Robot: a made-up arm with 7 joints.
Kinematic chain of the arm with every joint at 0, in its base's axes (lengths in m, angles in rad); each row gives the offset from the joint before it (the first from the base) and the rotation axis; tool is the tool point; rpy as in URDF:
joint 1: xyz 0 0 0.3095 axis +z
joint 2: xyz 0 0 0 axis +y
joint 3: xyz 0 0 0.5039 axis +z
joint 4: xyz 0.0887 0 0 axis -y
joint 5: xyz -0.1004 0 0.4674 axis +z
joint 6: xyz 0 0 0 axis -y
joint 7: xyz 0.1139 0 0 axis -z
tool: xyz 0 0 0 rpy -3.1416 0 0
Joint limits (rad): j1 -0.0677..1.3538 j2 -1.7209..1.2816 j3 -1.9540..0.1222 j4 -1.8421..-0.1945 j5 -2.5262..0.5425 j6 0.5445..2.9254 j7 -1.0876..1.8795
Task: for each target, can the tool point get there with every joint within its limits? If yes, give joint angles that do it. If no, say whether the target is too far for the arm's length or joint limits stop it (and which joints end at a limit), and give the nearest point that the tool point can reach.
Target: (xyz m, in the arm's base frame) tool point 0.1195 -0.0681 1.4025
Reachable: yes | joints 1.0283 -0.1486 -0.7152 -0.3900 -1.1419 1.6143 0.6926
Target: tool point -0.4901 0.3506 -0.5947
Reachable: no: joint limits stop it (at a limit: joint 1, joint 2, joint 3, joint 4) | nearest point -0.0144 0.5781 -0.1652 | short by 0.680 m
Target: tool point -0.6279 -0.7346 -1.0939
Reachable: no: too far | nearest point -0.5597 -0.6548 -0.1002 | short by 0.999 m
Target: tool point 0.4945 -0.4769 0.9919
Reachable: yes | joints 0.3562 0.3153 -1.4184 -1.3031 -1.0686 1.3285 -0.6888
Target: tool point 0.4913 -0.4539 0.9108
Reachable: yes | joints 0.6679 0.2766 -1.5988 -1.6045 -2.0253 1.1154 -0.0446
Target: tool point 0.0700 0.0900 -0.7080
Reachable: no: joint limits stop it (at a limit: joint 2, joint 4) | nearest point 0.3344 0.4299 -0.1853 | short by 0.677 m
